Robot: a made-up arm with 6 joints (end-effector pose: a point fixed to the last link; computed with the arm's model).
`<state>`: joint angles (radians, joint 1 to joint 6).
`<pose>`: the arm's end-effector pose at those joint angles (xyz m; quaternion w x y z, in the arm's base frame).
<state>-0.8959 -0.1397 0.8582 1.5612 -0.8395 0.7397</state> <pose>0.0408 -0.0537 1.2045 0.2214 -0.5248 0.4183 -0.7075</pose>
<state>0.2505 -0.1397 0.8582 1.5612 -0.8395 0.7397</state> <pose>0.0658 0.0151 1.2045 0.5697 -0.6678 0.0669 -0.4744</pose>
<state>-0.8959 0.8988 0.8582 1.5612 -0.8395 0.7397</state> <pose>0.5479 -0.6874 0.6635 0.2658 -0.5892 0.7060 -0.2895</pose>
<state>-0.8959 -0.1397 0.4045 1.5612 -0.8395 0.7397</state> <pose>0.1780 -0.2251 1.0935 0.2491 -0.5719 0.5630 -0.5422</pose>
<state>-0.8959 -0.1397 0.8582 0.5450 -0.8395 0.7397</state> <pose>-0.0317 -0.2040 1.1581 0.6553 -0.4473 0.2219 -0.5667</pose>
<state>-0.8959 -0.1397 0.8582 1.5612 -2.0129 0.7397</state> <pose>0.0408 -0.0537 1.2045 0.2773 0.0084 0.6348 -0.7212</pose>
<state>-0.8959 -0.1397 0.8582 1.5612 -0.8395 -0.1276</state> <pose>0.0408 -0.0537 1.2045 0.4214 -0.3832 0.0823 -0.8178</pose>
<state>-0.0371 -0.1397 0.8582 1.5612 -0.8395 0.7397</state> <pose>0.0673 -0.0042 1.2045 0.4959 -0.6513 0.1619 -0.5511</pose>
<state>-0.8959 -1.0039 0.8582 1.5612 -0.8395 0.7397</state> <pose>-0.4399 0.5470 0.9119 0.1389 -0.3638 0.0906 -0.9166</pose>
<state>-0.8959 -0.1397 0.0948 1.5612 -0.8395 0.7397</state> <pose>0.2475 -0.3120 0.9668 0.2607 -0.5873 0.6455 -0.4128</pose>
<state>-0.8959 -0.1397 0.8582 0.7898 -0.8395 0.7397</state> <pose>-0.0286 -0.1648 1.1766 0.5623 -0.4776 0.2766 -0.6158</pose>
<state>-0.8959 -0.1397 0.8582 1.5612 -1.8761 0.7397</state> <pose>0.0408 -0.0537 1.2045 0.2755 -0.0573 0.6197 -0.7327</pose>
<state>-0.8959 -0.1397 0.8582 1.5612 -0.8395 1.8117</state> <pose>0.0408 -0.0537 1.2045 0.0776 0.5643 -0.7210 0.3947</pose>
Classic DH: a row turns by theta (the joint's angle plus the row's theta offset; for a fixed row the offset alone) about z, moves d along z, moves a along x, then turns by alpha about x. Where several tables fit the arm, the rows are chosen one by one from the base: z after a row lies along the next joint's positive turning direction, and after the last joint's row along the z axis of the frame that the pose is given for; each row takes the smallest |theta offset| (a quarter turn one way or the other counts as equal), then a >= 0, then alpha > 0; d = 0 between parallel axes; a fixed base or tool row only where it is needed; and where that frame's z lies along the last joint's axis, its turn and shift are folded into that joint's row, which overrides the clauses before.
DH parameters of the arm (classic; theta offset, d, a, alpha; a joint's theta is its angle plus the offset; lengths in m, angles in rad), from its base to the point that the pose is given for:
joint 1: 0 0.224 0 -1.5708
joint 2: -1.5708 0 0.454 3.1416
joint 3: 0 0 0 -1.5708
joint 4: 0 -0.517 0 1.5708
joint 5: 0 0.178 0 -1.5708
joint 6: 1.5708 0 0 1.5708
tool (fixed): -1.5708 0 0 0

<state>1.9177 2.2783 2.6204 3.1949 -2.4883 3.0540</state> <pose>-0.4511 0.7251 0.0934 0.0347 0.8033 -0.5710 0.1654</pose>
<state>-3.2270 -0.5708 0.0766 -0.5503 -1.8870 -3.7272</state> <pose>-0.2095 0.1702 0.8436 0.5965 -0.0558 0.7296 -0.3296</pose>
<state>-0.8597 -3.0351 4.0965 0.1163 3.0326 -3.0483</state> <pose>0.0475 -0.3261 0.1741 0.3975 -0.3253 0.1581 0.8433</pose>
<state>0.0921 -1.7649 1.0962 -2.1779 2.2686 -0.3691</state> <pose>-0.9073 0.0182 0.4200 0.5507 -0.7703 0.1656 -0.2756</pose>
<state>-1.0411 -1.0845 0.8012 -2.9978 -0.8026 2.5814</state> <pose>-0.1194 0.5526 0.9357 0.3176 -0.4672 -0.8206 0.0866</pose>
